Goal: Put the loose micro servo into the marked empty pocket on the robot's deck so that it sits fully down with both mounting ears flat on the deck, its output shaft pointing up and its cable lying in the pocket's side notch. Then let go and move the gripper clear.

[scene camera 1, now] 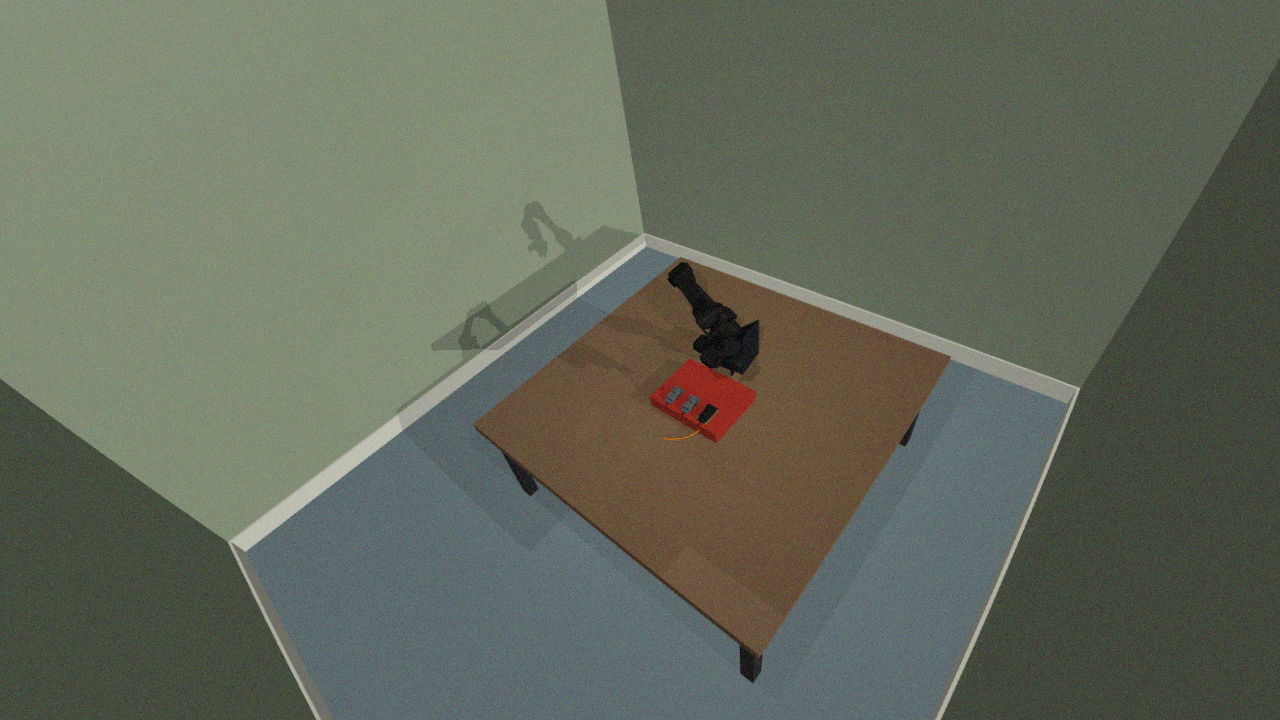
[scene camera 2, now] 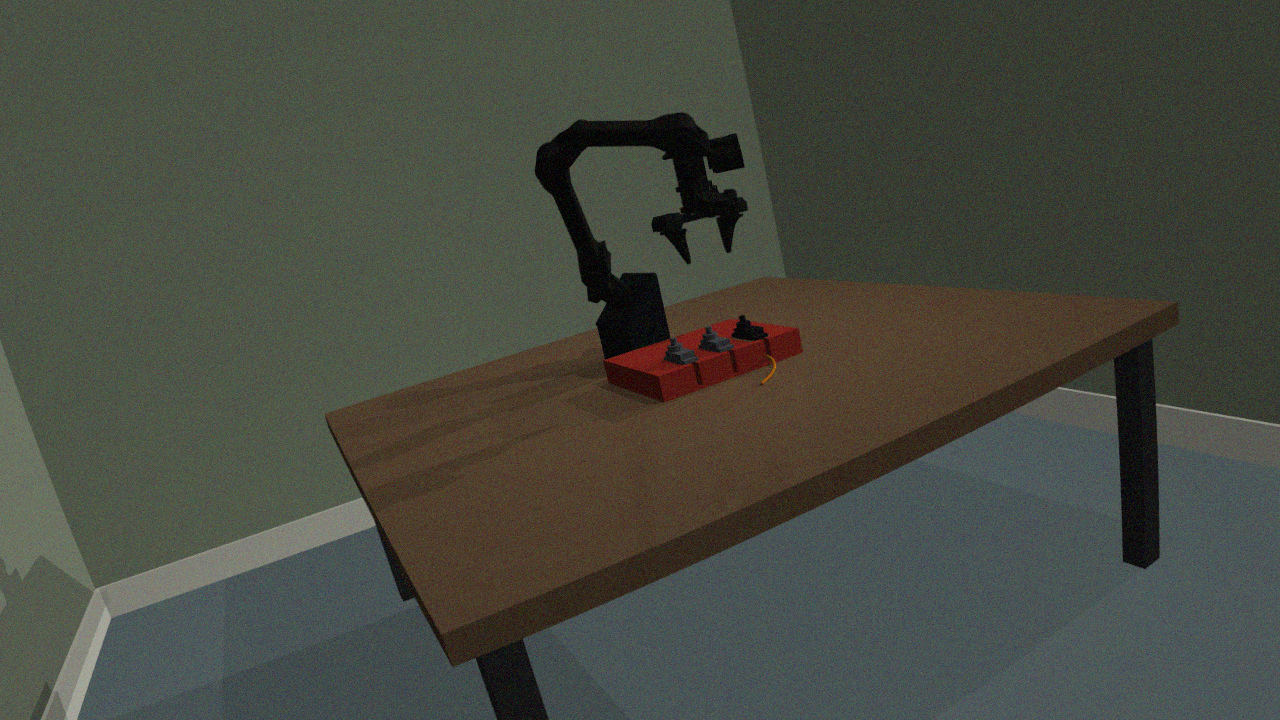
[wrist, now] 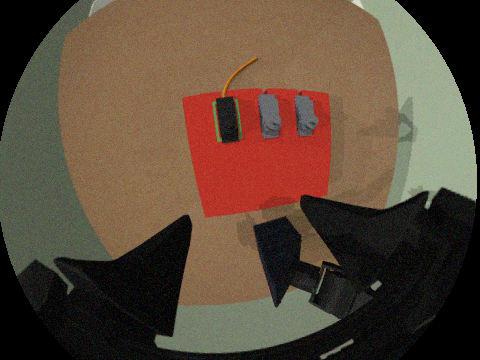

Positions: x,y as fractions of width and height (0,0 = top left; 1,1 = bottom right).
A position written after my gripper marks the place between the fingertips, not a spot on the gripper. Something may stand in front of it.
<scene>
My gripper shows in scene camera 1 (0.56,0.51), in scene camera 2 (0.55,0.36) and in the wrist view (0.52,0.59).
</scene>
